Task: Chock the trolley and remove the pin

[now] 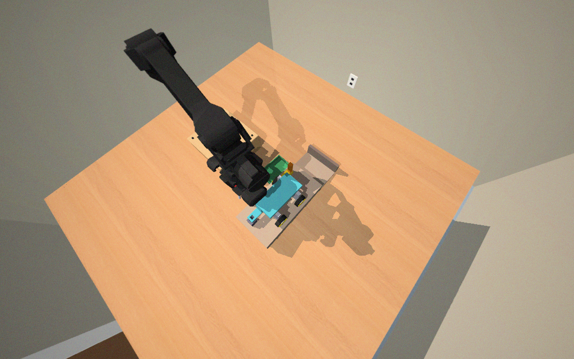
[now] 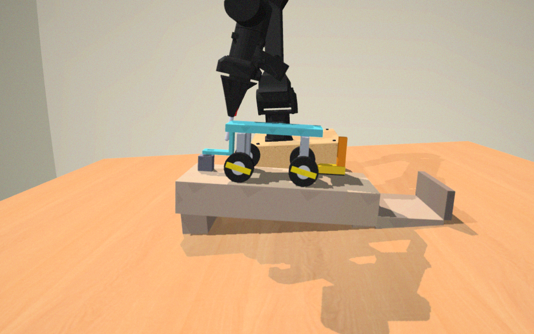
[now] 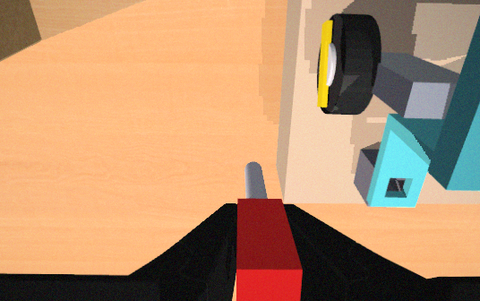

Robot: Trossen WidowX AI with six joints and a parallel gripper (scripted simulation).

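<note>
Now: gripper tip 17 cm to the right of the green tray, 17 cm above it and 2 cm past it. Round my gripper tip: red-headed stop pin right at my gripper tip; ramp 12 cm below, 10 cm ahead, 8 cm to the left; trolley 10 cm ahead, 7 cm to the left, 6 cm below.
</note>
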